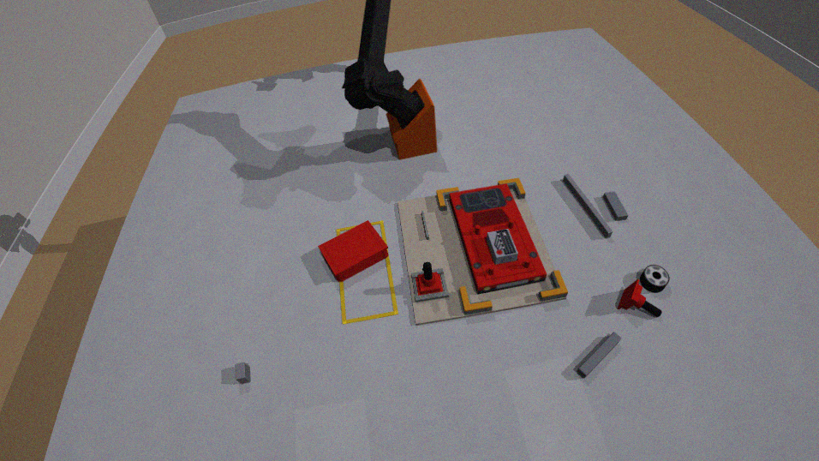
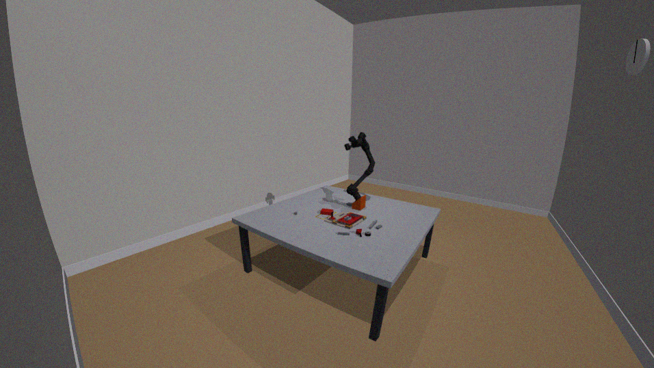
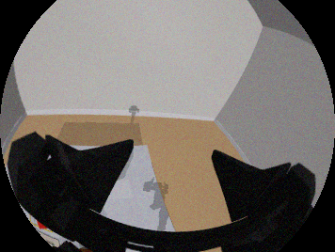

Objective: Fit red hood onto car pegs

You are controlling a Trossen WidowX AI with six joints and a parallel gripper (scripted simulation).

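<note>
Right now my gripper tip is 610 mm short of the red hood, 100 mm to the right of it and 460 mm above it. Round my gripper tip: grey engine block: 690 mm ahead, 330 mm to the left, 450 mm below; then wheel: 810 mm ahead, 540 mm to the left, 470 mm below.
</note>
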